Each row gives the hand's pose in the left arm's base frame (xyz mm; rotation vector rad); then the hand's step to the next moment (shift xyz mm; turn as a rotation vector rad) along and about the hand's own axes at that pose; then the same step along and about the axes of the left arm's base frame.
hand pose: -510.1 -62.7 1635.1 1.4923 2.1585 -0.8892
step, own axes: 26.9 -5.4 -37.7 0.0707 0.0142 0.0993
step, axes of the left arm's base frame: -13.1 42.9 12.6 -0.0182 -0.0148 -0.1204
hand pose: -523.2 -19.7 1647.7 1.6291 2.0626 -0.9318
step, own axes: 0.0 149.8 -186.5 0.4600 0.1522 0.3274
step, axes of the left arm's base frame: 165.7 145.3 93.1 -0.0225 0.1278 -0.5702
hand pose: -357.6 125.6 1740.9 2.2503 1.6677 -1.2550
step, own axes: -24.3 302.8 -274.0 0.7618 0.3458 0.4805
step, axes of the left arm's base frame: 401.4 -5.9 79.0 0.0747 0.2040 -0.9400
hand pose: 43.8 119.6 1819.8 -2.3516 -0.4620 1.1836
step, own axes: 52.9 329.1 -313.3 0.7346 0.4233 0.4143
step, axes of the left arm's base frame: 314.6 -328.3 -50.0 0.1199 0.1092 -0.9296
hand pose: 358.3 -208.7 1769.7 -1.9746 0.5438 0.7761
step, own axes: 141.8 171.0 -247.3 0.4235 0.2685 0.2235
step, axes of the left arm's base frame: 64.9 -307.8 -107.5 0.0581 0.0378 -0.5446
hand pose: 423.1 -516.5 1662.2 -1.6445 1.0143 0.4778
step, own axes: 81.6 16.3 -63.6 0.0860 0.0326 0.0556
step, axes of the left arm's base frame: 20.1 -90.1 -49.5 0.0315 0.0181 -0.1012
